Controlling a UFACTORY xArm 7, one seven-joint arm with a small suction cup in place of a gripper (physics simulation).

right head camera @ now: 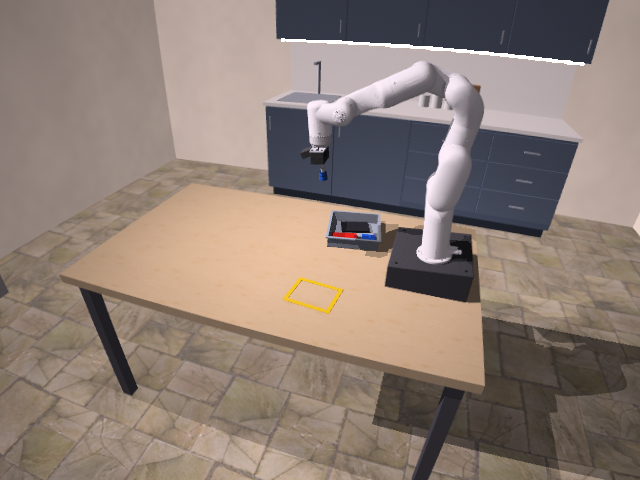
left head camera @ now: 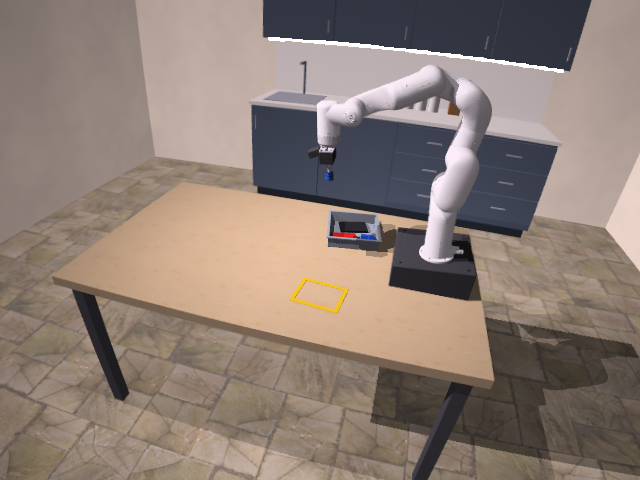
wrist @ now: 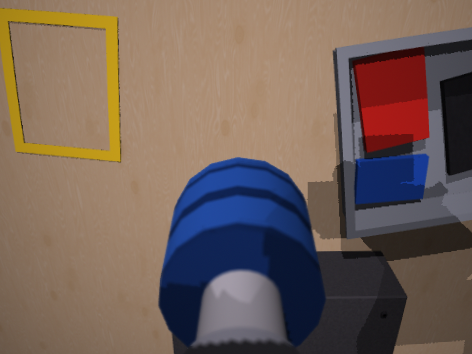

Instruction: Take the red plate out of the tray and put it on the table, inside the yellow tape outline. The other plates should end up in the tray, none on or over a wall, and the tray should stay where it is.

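Places are measured from the arm's base along level axes (x up, y left, z back), in millimetres.
Where they show: hand, its tool point: (right head camera: 323, 179) (left head camera: 329, 179) (wrist: 241, 221); arm's base, origin of its link: (right head camera: 434, 254) (left head camera: 436, 254).
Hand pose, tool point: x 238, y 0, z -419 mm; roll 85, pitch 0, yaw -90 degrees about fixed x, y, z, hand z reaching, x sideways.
Observation:
Things, the pixels of their top centre, and the offset from my tool point. Level surfaces: height alone.
- grey tray, centre of its top: (wrist: 453, 137) (right head camera: 354, 224) (left head camera: 353, 224) dx -291, dy -230, dz +91 mm
- red plate, centre of its top: (wrist: 394, 101) (right head camera: 343, 237) (left head camera: 343, 237) dx -327, dy -174, dz +58 mm
- blue plate, centre of its top: (wrist: 391, 181) (right head camera: 367, 239) (left head camera: 367, 239) dx -328, dy -184, dz +159 mm
- black plate, centre of its top: (right head camera: 355, 226) (left head camera: 353, 226) dx -329, dy -286, dz +87 mm
- wooden table, height of its surface: dx -341 mm
My gripper, a blue suction cup (left head camera: 329, 176) (right head camera: 323, 176) (wrist: 240, 200), is open and hangs empty high above the table, beside the tray in the wrist view. The grey tray (left head camera: 341, 243) (right head camera: 341, 243) (wrist: 346, 125) stands near the table's back edge. Inside it, the red plate (left head camera: 343, 235) (right head camera: 344, 235) (wrist: 395, 110) lies along one wall, next to the blue plate (left head camera: 368, 237) (right head camera: 369, 237) (wrist: 387, 180). A black plate (left head camera: 353, 226) (right head camera: 356, 226) (wrist: 461, 120) lies farther in, partly cut off in the wrist view. The yellow tape outline (left head camera: 314, 305) (right head camera: 307, 305) (wrist: 114, 90) holds no plate.
The arm's black base block (left head camera: 431, 276) (right head camera: 429, 277) (wrist: 360, 280) stands on the wooden table (left head camera: 206, 248) (right head camera: 206, 248) (wrist: 225, 90), to the right of the tray in the head views. The kitchen cabinets (left head camera: 356, 155) (right head camera: 372, 155) stand behind the table.

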